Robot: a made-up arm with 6 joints.
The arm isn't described. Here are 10 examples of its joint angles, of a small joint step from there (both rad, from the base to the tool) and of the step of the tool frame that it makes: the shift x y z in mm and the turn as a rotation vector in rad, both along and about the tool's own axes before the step.
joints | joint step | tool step
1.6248 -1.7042 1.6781 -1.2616 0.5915 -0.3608 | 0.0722 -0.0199 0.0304 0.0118 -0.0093 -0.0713 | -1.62 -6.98 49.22 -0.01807 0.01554 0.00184
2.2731 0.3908 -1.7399 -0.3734 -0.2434 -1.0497 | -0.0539 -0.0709 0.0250 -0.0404 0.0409 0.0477 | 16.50 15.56 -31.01 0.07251 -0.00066 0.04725
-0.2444 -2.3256 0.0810 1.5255 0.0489 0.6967 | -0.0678 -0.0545 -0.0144 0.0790 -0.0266 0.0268 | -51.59 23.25 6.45 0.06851 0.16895 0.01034
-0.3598 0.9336 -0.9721 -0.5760 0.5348 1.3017 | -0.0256 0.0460 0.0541 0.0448 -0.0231 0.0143 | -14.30 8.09 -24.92 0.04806 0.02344 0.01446
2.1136 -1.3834 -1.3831 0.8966 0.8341 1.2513 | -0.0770 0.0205 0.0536 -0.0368 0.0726 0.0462 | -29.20 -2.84 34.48 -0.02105 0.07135 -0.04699
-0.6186 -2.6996 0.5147 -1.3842 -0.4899 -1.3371 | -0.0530 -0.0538 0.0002 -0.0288 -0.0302 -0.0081 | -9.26 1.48 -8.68 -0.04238 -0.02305 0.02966
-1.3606 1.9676 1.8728 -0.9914 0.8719 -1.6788 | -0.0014 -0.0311 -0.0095 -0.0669 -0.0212 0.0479 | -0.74 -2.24 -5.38 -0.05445 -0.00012 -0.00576
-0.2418 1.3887 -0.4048 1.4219 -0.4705 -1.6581 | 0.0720 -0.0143 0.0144 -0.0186 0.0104 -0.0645 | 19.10 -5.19 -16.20 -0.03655 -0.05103 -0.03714
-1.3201 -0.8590 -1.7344 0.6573 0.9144 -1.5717 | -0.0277 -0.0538 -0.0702 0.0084 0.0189 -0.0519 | 39.93 -48.31 -2.32 -0.00135 -0.03549 0.14022
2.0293 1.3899 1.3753 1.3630 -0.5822 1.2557 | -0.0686 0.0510 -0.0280 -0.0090 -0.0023 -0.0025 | -1.27 -18.55 -11.64 -0.00408 0.02238 -0.07160
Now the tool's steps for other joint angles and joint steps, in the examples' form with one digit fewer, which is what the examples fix.
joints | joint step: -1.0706 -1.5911 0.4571 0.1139 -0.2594 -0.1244 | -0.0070 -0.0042 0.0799 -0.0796 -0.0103 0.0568
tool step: 11.1 3.1 -35.0 0.0921 -0.0456 -0.0004
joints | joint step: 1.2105 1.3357 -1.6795 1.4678 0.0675 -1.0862 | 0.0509 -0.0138 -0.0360 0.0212 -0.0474 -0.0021
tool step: 28.8 -2.6 13.2 0.0049 0.0558 -0.0285
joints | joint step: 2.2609 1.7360 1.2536 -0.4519 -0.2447 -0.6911 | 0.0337 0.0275 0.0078 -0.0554 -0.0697 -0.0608
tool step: 24.2 -5.1 -37.1 0.0749 -0.1661 0.0200
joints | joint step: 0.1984 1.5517 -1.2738 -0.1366 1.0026 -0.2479 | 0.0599 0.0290 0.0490 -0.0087 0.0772 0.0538
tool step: -11.3 8.9 -5.3 -0.0355 0.1413 -0.0344
